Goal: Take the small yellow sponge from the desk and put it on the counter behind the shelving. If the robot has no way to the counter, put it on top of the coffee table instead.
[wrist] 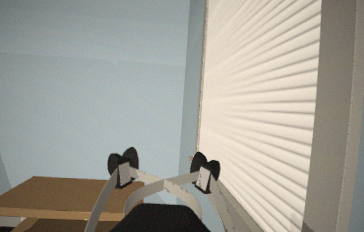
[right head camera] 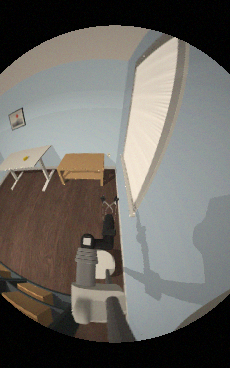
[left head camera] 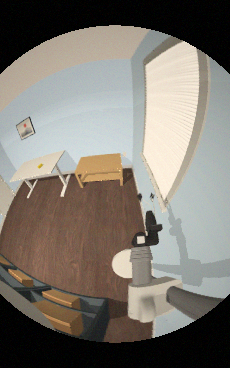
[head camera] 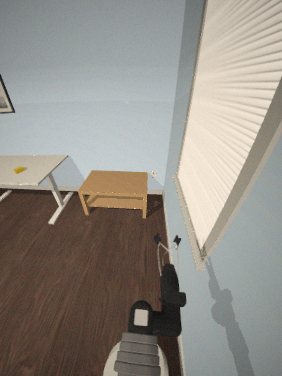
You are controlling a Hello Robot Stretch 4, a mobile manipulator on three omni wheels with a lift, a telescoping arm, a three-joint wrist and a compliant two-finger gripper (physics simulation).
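Where they show: gripper, fingertip midpoint: (wrist: 164,162) (right head camera: 109,195) (left head camera: 144,192) (head camera: 167,234); robot's base at its link origin: (right head camera: 99,263) (left head camera: 127,262).
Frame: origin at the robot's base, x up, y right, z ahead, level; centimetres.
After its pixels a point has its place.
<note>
The small yellow sponge (head camera: 19,170) {x 72.1, y -161.5, z 138.1 cm} (left head camera: 40,165) {x 71.5, y -161.0, z 139.6 cm} (right head camera: 25,158) {x 71.1, y -161.4, z 138.8 cm} lies on the white desk (head camera: 42,171) {x 69.2, y -133.3, z 142.9 cm} (left head camera: 52,161) {x 69.3, y -134.6, z 149.5 cm} (right head camera: 40,155) {x 68.8, y -125.4, z 148.7 cm} at the far left. The wooden coffee table (head camera: 120,181) {x 42.3, y -42.3, z 170.4 cm} (left head camera: 100,162) {x 42.3, y -43.7, z 166.9 cm} (right head camera: 82,160) {x 42.2, y -45.2, z 168.4 cm} (wrist: 65,194) {x 42.3, y -54.9, z 166.5 cm} stands right of the desk, against the far wall. My gripper (head camera: 167,240) {x 99.1, y 9.0, z 48.2 cm} (left head camera: 146,196) {x 99.1, y 9.0, z 48.2 cm} (right head camera: 110,199) {x 99.1, y 9.0, z 48.2 cm} (wrist: 164,162) {x 99.1, y 9.0, z 48.2 cm} is open and empty, close to the right wall, in front of and well short of the coffee table. The shelving (left head camera: 102,306) {x 31.0, y -28.2, z -58.7 cm} (right head camera: 62,309) {x 49.7, y -32.7, z -59.6 cm} shows in part at the lower left of the side head views. The counter does not show in these views.
A window with a pleated blind (head camera: 235,110) {x 147.5, y 29.0, z 67.1 cm} (left head camera: 172,110) {x 148.9, y 28.7, z 72.9 cm} (right head camera: 152,110) {x 150.8, y 28.9, z 67.6 cm} (wrist: 260,100) {x 108.2, y 28.9, z 68.3 cm} is in the right wall, beside the arm. Its sill juts out near the gripper. A framed picture (left head camera: 25,128) {x 151.3, y -212.1, z 191.1 cm} (right head camera: 17,119) {x 150.0, y -210.6, z 191.3 cm} hangs above the desk. Brown boxes (left head camera: 57,317) (right head camera: 30,305) sit in the shelving.
</note>
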